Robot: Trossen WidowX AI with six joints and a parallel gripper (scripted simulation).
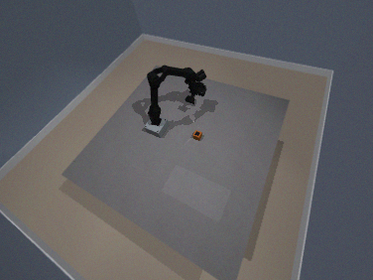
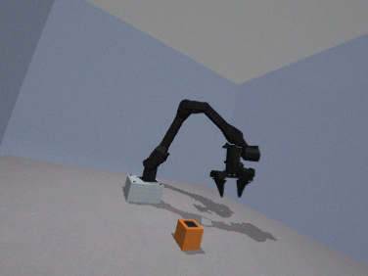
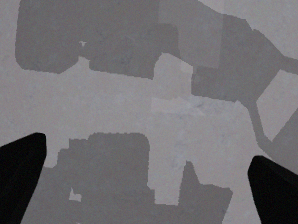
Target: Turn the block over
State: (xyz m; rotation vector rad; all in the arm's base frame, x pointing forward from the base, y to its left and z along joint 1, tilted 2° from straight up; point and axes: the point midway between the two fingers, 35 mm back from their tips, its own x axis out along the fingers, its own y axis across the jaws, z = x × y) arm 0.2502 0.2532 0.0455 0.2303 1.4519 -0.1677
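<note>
Right now the orange block is 270 mm to the right of my gripper tip, 70 mm ahead of it and 60 mm below it.
</note>
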